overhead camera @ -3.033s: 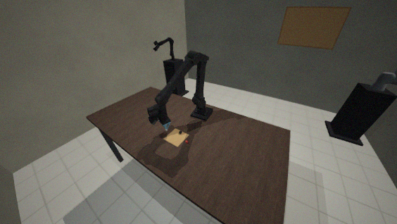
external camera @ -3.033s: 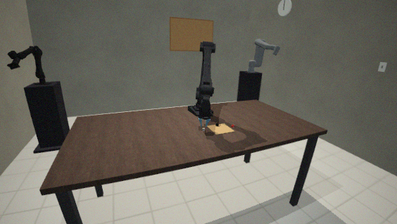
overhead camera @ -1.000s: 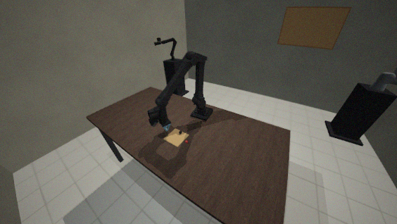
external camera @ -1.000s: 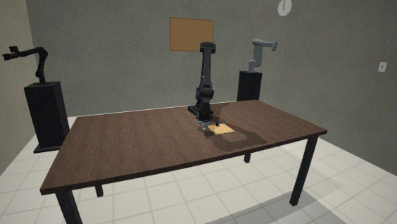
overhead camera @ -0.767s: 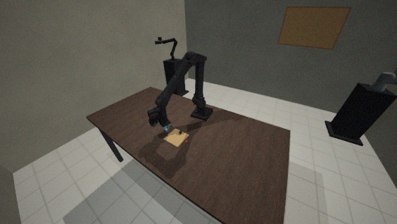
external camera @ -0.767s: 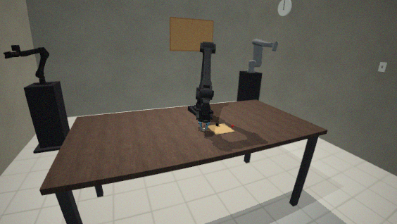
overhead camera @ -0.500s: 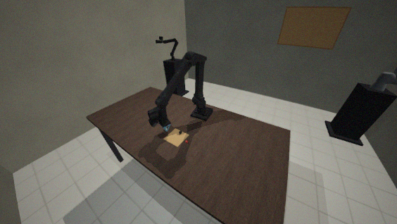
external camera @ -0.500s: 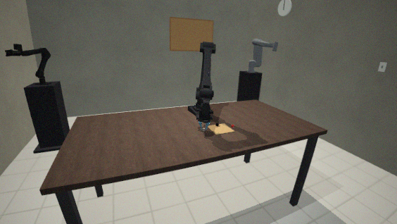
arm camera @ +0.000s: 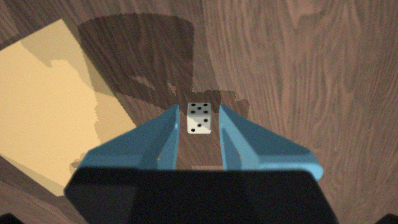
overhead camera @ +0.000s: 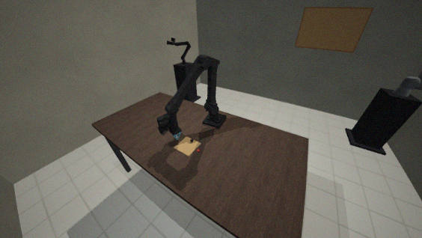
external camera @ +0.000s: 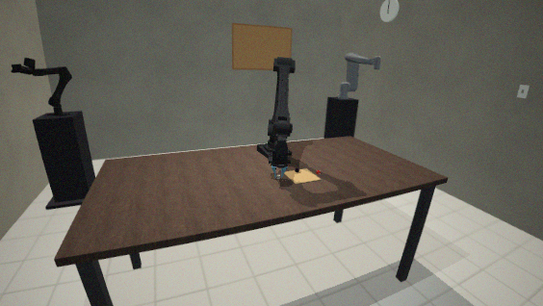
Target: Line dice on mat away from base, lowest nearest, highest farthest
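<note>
Right now my hand is right at the white die. The rest, counted from my hand: black die (4 cm behind, 12 cm to the left); red die (2 cm ahead, 22 cm to the left); tan mat (1 cm ahead, 12 cm to the left, 1 cm below).
</note>
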